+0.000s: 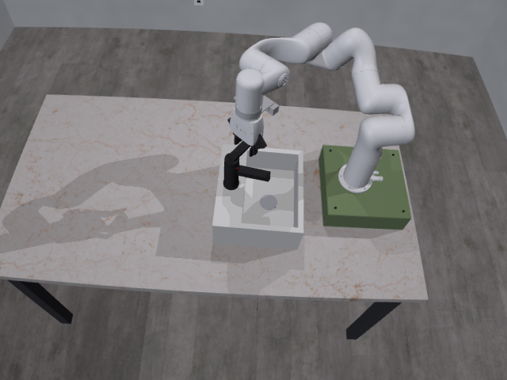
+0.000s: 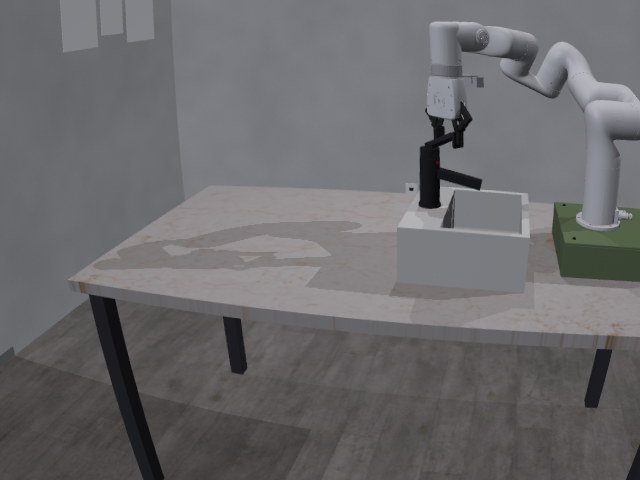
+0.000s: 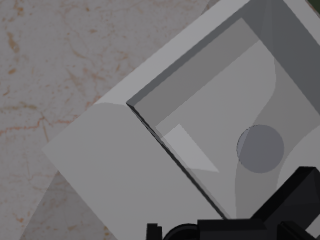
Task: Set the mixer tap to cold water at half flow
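Now: the lever 2 cm to the left of my hand and 1 cm ahead of it. From my hand the other things lie so: white sink 24 cm below, 8 cm behind, 5 cm to the left.
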